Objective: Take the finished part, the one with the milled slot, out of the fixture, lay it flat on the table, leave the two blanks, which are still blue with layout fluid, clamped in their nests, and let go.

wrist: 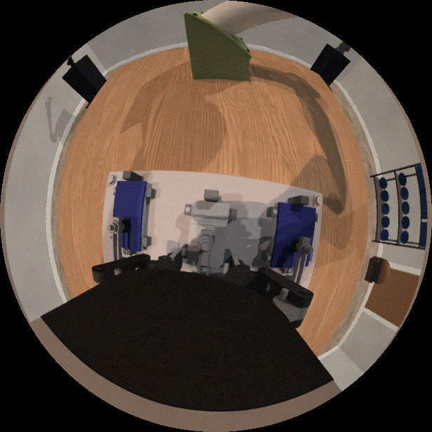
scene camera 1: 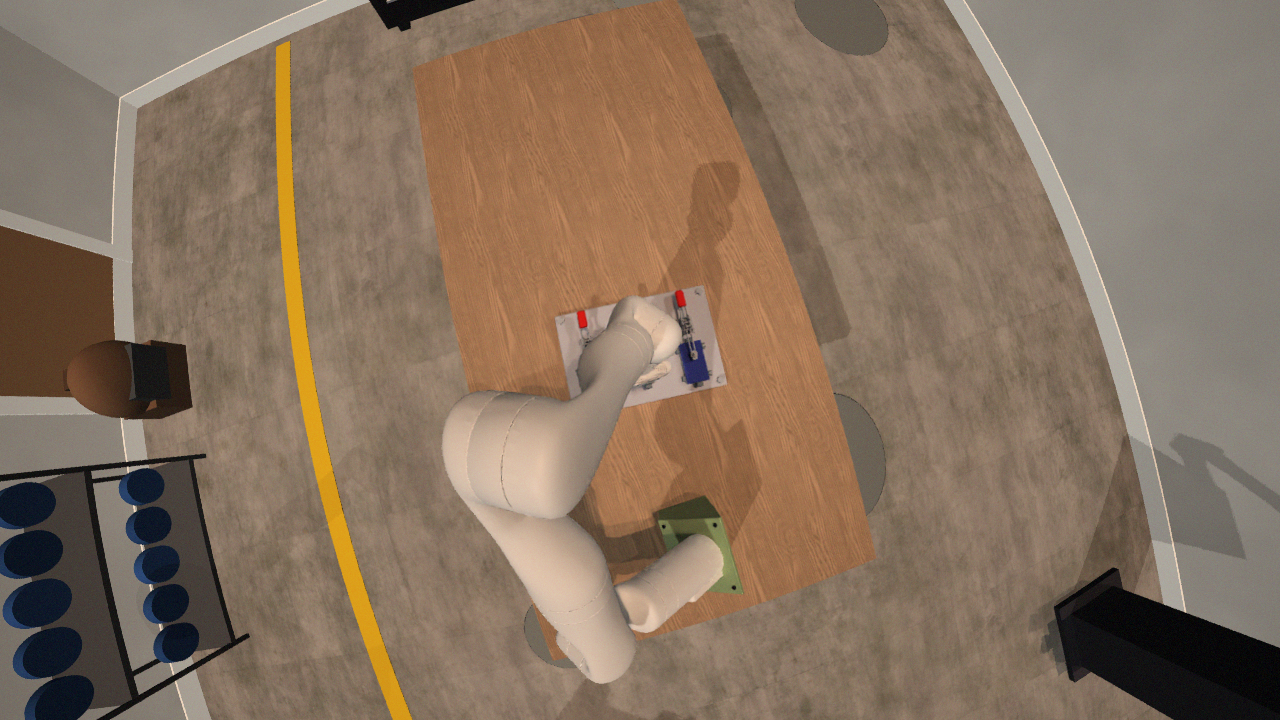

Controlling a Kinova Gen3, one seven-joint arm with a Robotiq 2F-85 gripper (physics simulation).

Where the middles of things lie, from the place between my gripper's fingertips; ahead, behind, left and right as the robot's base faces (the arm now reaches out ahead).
The fixture plate [scene camera 1: 671, 385] lies 10 mm ahead of my hand and 20 mm below it.
